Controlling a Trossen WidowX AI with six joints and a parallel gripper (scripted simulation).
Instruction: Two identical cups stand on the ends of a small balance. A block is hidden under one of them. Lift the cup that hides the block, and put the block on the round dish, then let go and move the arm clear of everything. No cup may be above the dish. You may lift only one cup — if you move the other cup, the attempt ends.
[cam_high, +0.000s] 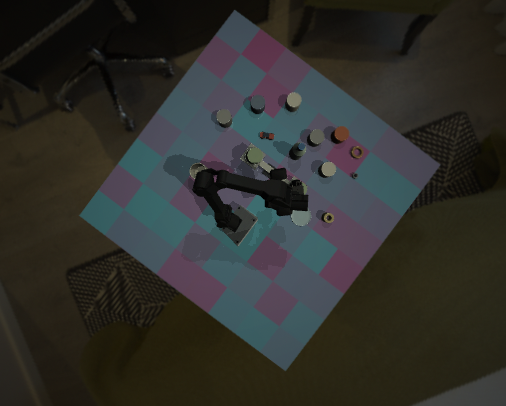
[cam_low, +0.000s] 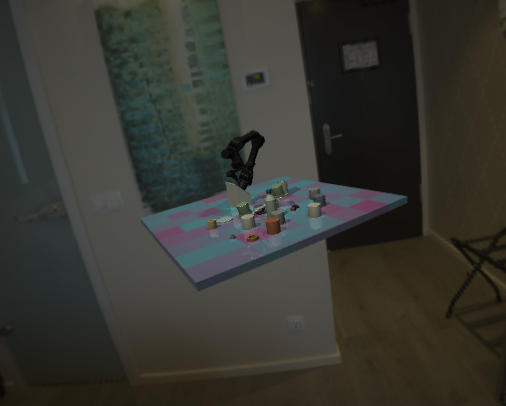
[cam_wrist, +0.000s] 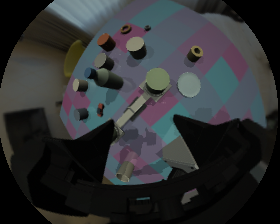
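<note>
Now: gripper tip 40 mm short of the cup, 90 mm to the left of it and 150 mm above it. Round my gripper tip: pale round dish 60 mm behind, 160 mm to the right, 200 mm below; bottle 200 mm ahead, 20 mm to the left, 90 mm below; balance 60 mm ahead, 60 mm to the left, 170 mm below.
</note>
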